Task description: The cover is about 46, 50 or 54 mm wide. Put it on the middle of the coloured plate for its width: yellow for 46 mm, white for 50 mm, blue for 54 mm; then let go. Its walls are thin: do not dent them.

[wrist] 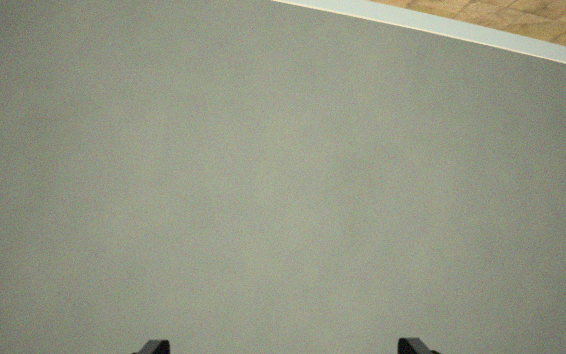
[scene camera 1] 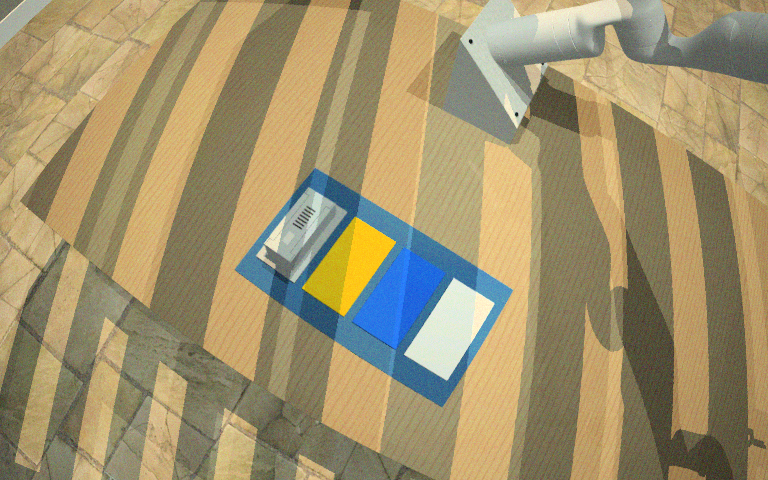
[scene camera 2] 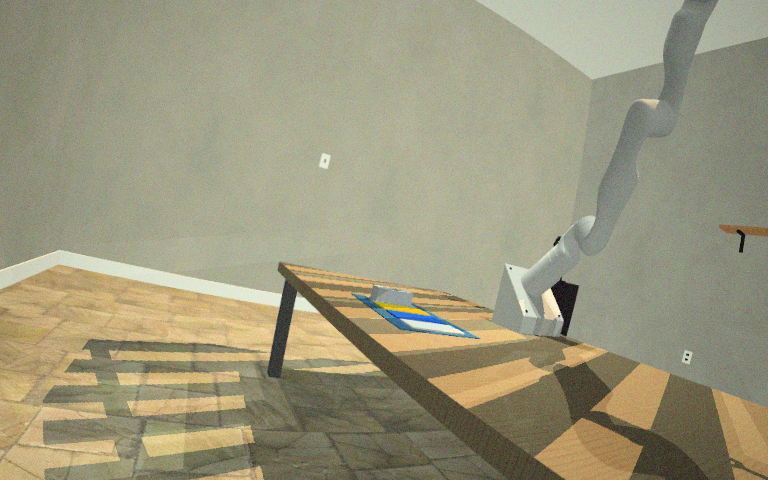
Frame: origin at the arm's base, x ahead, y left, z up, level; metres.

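Seen in the pictures: arm's base, origin of the base link: (scene camera 1: 501, 44) (scene camera 2: 530, 285).
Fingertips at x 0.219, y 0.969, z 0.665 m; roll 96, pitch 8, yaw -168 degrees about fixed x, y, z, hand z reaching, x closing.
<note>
Offsets run from my fingertips to a thing's middle. "spot": to the spot under its first point. Level surfaces: height alone.
The grey cover @[0.791 m down, 0.240 m ahead, 1.081 m right] (scene camera 1: 304, 230) (scene camera 2: 390, 295), a long box with dark slots on top, stands on a pale plate @[spot: 0.811 m down, 0.310 m ahead, 1.101 m right] (scene camera 1: 267, 260) at one end of the blue mat @[0.815 m down] (scene camera 1: 249, 268) (scene camera 2: 366, 301). Beside it in a row lie the yellow plate (scene camera 1: 349, 266) (scene camera 2: 403, 309), the blue plate (scene camera 1: 398, 298) (scene camera 2: 413, 316) and the white plate (scene camera 1: 450, 328) (scene camera 2: 433, 326), with nothing on them. My gripper (wrist: 284, 346) is open and empty; its fingertips show at the bottom edge of the wrist view, before a wall. It does not show in the scene views, and the cover does not show in the wrist view.
The striped wooden table @[0.817 m down] (scene camera 1: 215, 283) (scene camera 2: 407, 362) carries the mat. The arm's base plate (scene camera 1: 481, 84) (scene camera 2: 512, 300) stands at the table's edge beyond the mat. The arm (scene camera 2: 617, 169) rises high above the table. A wall shelf (scene camera 2: 750, 230) is at the right in scene camera 2.
</note>
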